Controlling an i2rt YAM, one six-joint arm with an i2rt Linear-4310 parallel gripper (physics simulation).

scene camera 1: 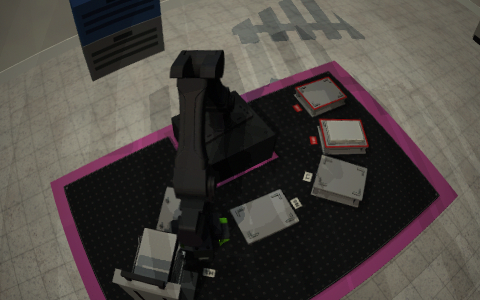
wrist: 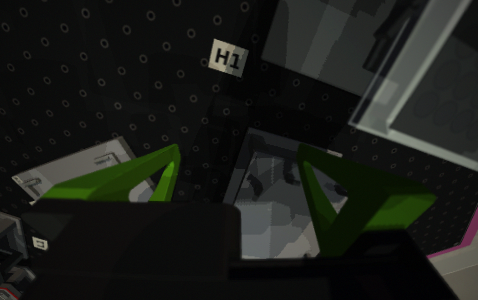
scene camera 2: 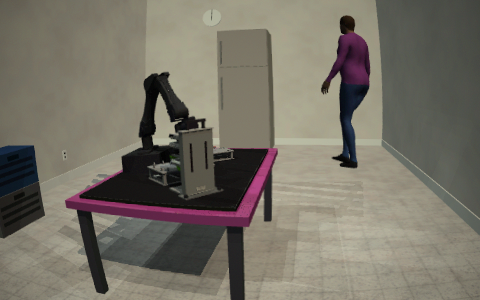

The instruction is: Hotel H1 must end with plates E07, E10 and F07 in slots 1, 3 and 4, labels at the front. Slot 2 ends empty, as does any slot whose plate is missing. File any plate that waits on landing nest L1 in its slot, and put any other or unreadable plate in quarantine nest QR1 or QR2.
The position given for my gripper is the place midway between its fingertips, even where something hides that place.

I see my gripper [wrist: 238, 150], an H1 tag [wrist: 225, 57] and a flat grey nest [wrist: 36, 181].
